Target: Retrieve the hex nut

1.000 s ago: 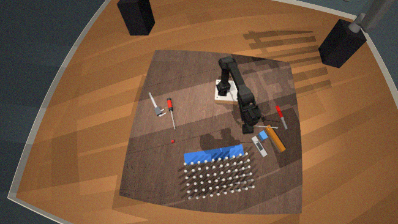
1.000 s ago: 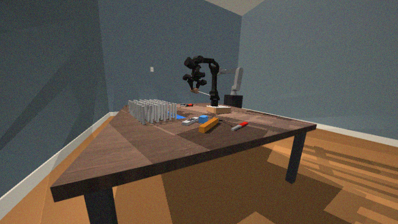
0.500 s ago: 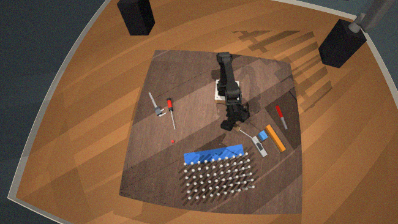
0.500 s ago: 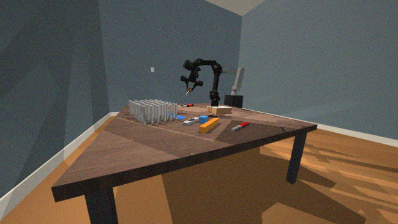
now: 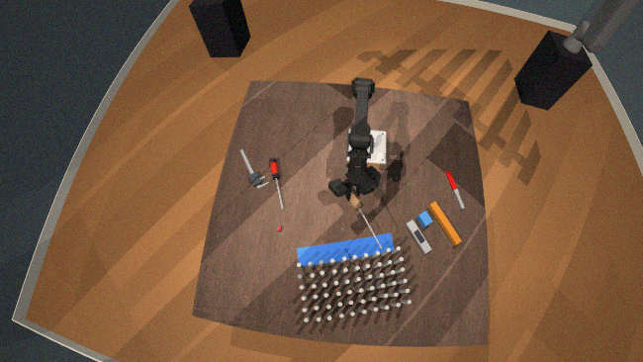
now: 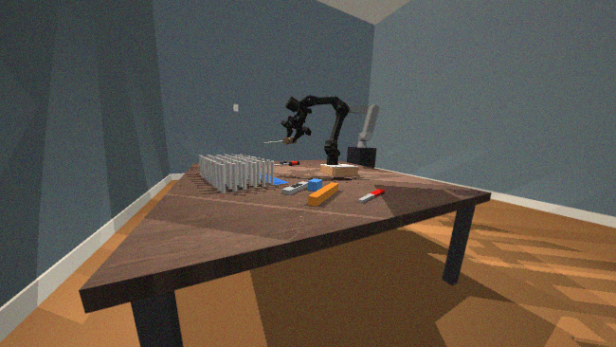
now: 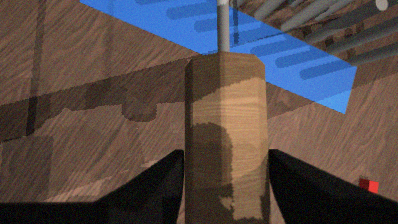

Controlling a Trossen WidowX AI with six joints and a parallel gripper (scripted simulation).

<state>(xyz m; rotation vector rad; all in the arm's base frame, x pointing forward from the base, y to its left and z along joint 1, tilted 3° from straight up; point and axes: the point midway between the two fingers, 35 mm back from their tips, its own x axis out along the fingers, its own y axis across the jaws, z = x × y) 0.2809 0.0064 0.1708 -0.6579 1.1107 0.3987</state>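
My gripper tip is now 160 mm short of the blue taped strip, 10 mm to the right of it and 200 mm above it. Also, from my gripper tip: small red cube 120 mm ahead, 290 mm to the right, 190 mm below; wooden-handled tool 80 mm ahead, 60 mm to the left, 10 mm below; grey block 60 mm ahead, 320 mm to the left, 180 mm below.
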